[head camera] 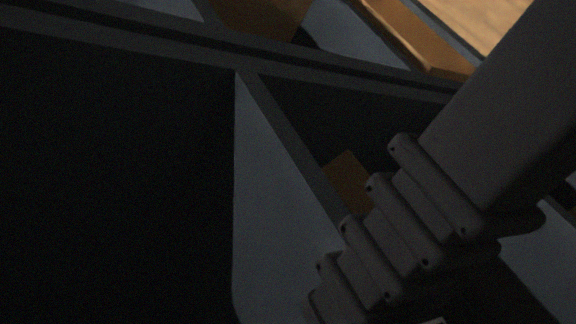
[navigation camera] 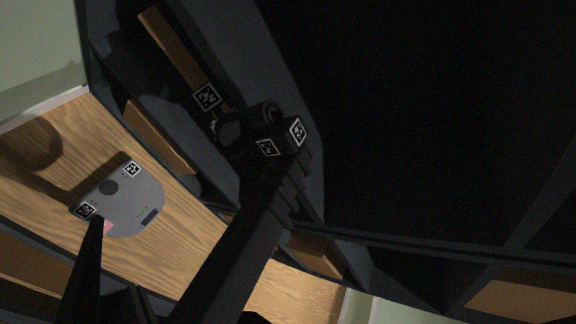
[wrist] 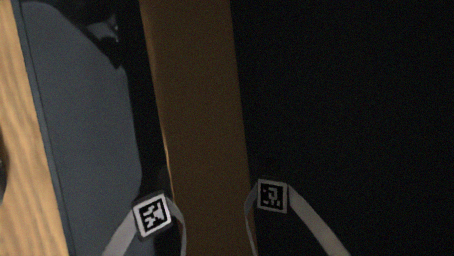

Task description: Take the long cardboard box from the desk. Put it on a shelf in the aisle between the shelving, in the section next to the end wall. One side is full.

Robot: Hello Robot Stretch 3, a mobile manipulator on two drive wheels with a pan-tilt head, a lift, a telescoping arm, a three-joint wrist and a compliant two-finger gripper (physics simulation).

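Pixels of known places: gripper, between the fingertips: [wrist: 210, 172]; robot's base, origin of its link: [navigation camera: 109, 186].
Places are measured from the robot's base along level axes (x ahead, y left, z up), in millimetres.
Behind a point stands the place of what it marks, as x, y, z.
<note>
The long cardboard box [navigation camera: 172, 47] {193, -330, 814} [wrist: 197, 100] {39, -332, 818} runs lengthwise away from my gripper [navigation camera: 218, 104] [wrist: 210, 172] {-22, -358, 786}, whose fingers press on its two long sides near its close end. In the navigation view the box is inside a dark bay of the shelving [navigation camera: 250, 50] {78, -365, 991}, in the section by the pale green end wall [navigation camera: 37, 40] {454, -176, 502}. It lies in shadow, and whether its underside touches the shelf board cannot be told. The gripper is hidden in the head view, where part of the telescoping arm [head camera: 510, 105] {-104, -69, 1104} shows.
Another cardboard box [navigation camera: 157, 137] {41, -293, 315} is on a lower shelf beside the aisle. More boxes [navigation camera: 312, 252] {-898, -296, 733} [navigation camera: 525, 300] {-847, -280, 1587} [navigation camera: 30, 260] {0, 358, 198} are in other sections. My base [navigation camera: 132, 200] {-113, -18, 160} stands on the wood floor [navigation camera: 185, 245] {-587, 25, 1}. A grey shelf board [wrist: 90, 120] {19, -325, 534} is left of the held box. Dark shelf uprights and edges surround the arm.
</note>
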